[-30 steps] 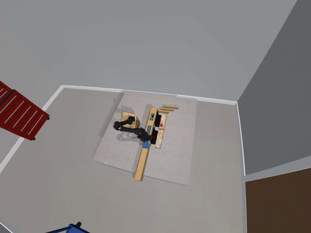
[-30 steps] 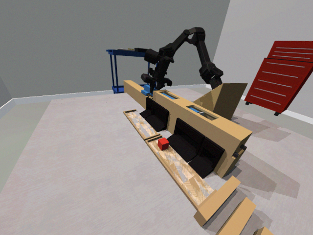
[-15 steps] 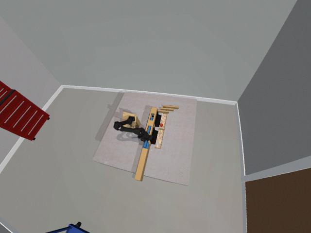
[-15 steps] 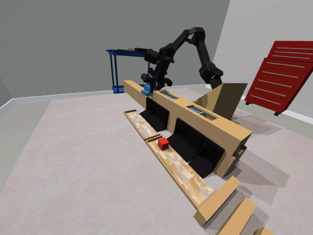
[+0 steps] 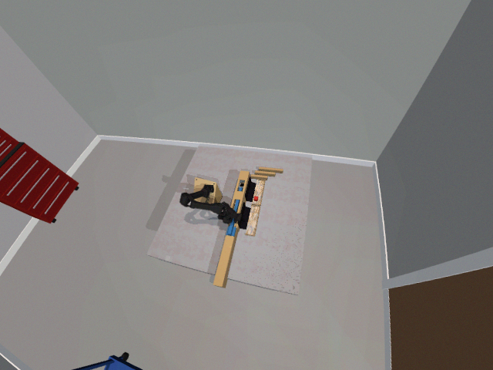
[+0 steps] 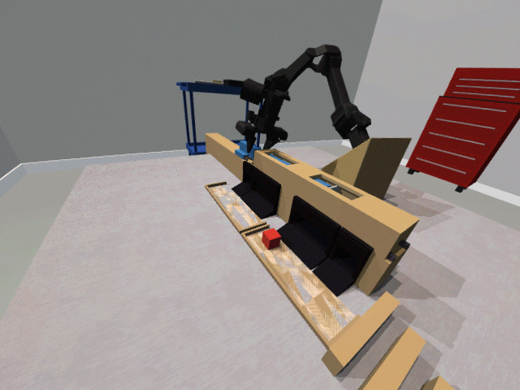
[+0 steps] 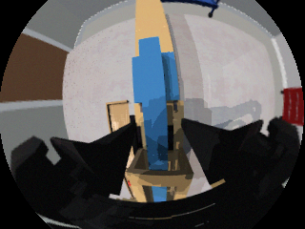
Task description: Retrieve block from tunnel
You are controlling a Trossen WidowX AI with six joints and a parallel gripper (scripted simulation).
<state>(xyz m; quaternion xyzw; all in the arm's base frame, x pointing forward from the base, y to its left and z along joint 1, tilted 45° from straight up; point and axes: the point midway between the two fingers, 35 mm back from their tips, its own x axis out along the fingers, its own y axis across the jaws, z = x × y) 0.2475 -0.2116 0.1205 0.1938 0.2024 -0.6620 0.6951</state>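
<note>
My gripper tip is now 3 cm short of the tan covered tunnel, 4 cm to the right of it and 6 cm above it.
</note>
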